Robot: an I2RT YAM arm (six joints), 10 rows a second.
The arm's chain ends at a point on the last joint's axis. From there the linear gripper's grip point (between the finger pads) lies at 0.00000 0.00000 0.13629 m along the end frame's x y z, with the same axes.
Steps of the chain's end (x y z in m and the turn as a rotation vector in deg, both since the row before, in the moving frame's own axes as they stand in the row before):
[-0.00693, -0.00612, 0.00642, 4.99, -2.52, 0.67]
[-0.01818, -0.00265, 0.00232, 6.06, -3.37, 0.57]
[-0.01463, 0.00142, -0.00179, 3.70, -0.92, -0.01]
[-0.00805, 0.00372, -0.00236, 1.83, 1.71, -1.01]
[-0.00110, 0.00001, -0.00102, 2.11, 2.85, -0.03]
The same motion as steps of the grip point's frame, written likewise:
[-0.01285, -0.01801, 0.00577, 4.99, -2.52, 0.67]
[-0.02610, -0.01707, 0.00132, 6.06, -3.37, 0.57]
[-0.01682, -0.00737, -0.00209, 3.70, -0.92, -0.01]
[-0.00402, -0.00067, -0.00249, 1.83, 1.71, -1.01]
[0.00567, -0.00501, -0.00128, 2.11, 2.85, -0.03]

